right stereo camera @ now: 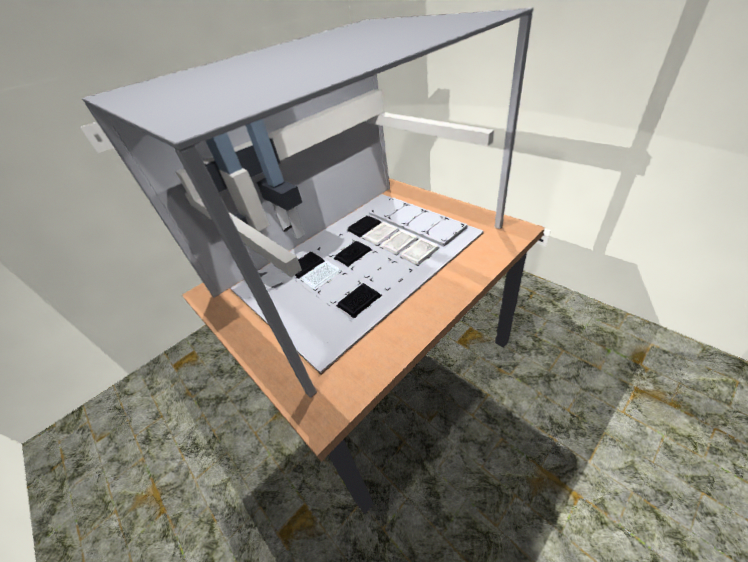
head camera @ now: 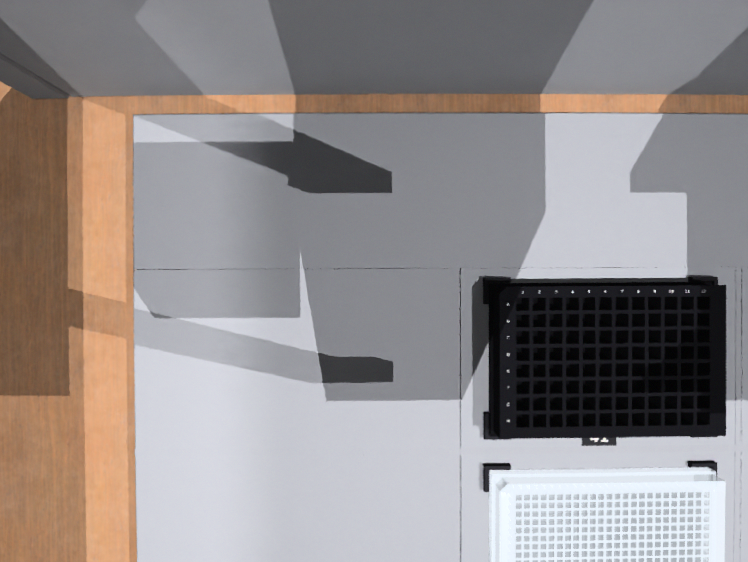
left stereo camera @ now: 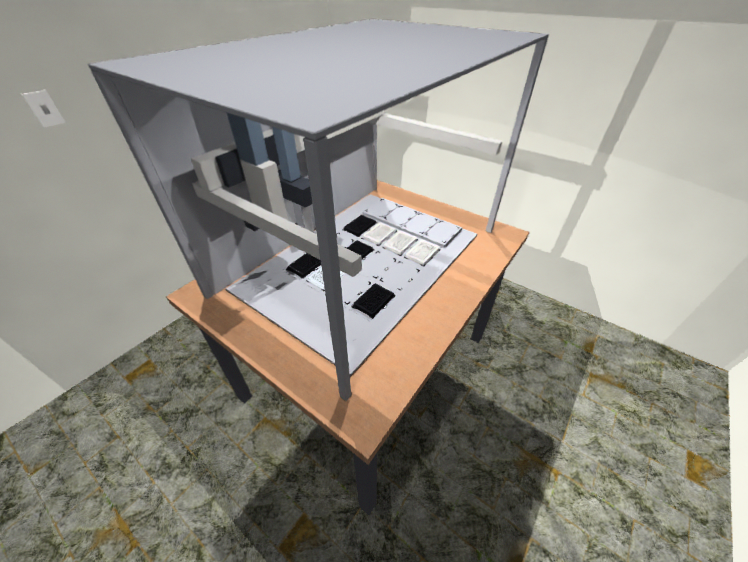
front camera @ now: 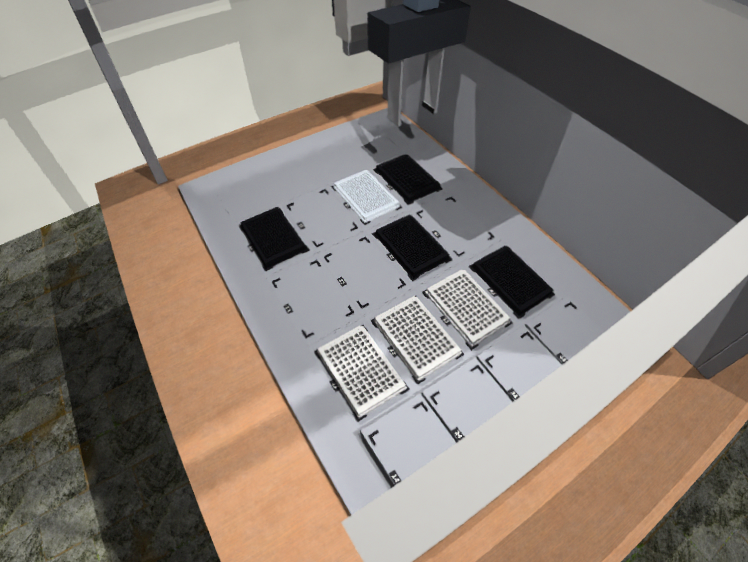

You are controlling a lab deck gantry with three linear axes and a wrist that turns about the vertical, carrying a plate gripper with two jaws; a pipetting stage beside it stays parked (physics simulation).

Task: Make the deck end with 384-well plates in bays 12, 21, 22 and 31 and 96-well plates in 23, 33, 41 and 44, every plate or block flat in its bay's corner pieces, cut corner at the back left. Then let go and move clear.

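Places are measured from the robot's base along level axes (x ahead, y left, z up), in millimetres.
Pixels of known places: gripper, fingertip midpoint: (right stereo camera: 293, 232) (front camera: 412, 115); robot's base, origin of the base link: (right stereo camera: 353, 317) (left stereo camera: 372, 317) (front camera: 241, 227).
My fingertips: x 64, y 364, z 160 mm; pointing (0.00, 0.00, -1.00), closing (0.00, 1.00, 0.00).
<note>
For each thing: its top centre in the pictures, then the offset to it from my fingertips. "*": a spot on its surface instead.
- black 96-well plate, middle of its top: (head camera: 613, 361) (front camera: 407, 174) (left stereo camera: 306, 262) (right stereo camera: 304, 262) 0 mm ahead, 0 mm left, 146 mm down
- clear 384-well plate, middle of its top: (head camera: 612, 557) (front camera: 365, 192) (left stereo camera: 327, 273) (right stereo camera: 320, 273) 0 mm ahead, 107 mm right, 146 mm down
- bay 11, surface spot: (front camera: 273, 236) * 9 mm ahead, 322 mm right, 146 mm down
- bay 32, surface spot: (front camera: 412, 246) * 173 mm ahead, 112 mm right, 147 mm down
- bay 43, surface spot: (front camera: 512, 279) * 332 mm ahead, 5 mm right, 147 mm down
- bay 33, surface spot: (front camera: 468, 306) * 332 mm ahead, 108 mm right, 150 mm down
- bay 23, surface spot: (front camera: 417, 337) * 332 mm ahead, 216 mm right, 151 mm down
- bay 13, surface spot: (front camera: 361, 371) * 333 mm ahead, 323 mm right, 151 mm down
My gripper (front camera: 414, 116) (right stereo camera: 291, 232) is open and empty, raised near the back left, beyond bay 41. A black 96-well plate (front camera: 408, 177) (head camera: 607, 362) sits in bay 41, cut corner at back left. A clear 384-well plate (front camera: 367, 193) (head camera: 610, 525) sits in bay 31. Black plates stand in bay 11 (front camera: 273, 236), in bay 32 (front camera: 412, 246) and in bay 43 (front camera: 512, 279); their wells are too fine to count. White 96-well plates stand in bay 33 (front camera: 468, 306), in bay 23 (front camera: 417, 337) and in bay 13 (front camera: 361, 371). Bays 12, 21, 22 and 44 hold no plate.
The column 4 bays have a raised base with corner pieces, partly hidden by a pale beam (front camera: 544, 410) in the front view. A grey back wall (front camera: 520, 145) runs along the deck's rear edge. A post (front camera: 123, 96) stands at the left front.
</note>
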